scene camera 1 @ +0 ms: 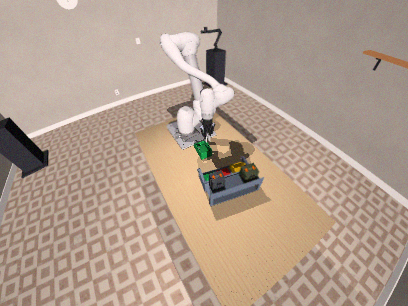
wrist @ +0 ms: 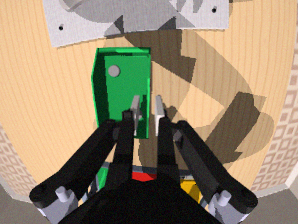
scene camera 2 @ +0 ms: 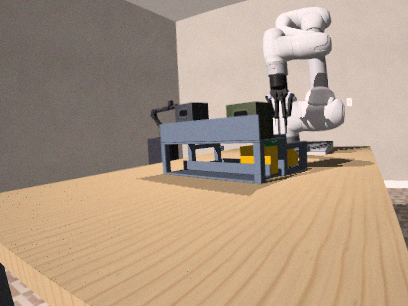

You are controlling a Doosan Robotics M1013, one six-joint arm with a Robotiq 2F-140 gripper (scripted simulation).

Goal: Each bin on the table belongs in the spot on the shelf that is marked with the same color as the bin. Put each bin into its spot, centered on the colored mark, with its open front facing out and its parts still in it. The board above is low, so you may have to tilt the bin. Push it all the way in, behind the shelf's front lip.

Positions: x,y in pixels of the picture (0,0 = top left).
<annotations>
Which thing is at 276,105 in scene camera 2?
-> My gripper.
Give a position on a green bin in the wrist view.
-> At 111,95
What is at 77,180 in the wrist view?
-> My gripper.
</annotations>
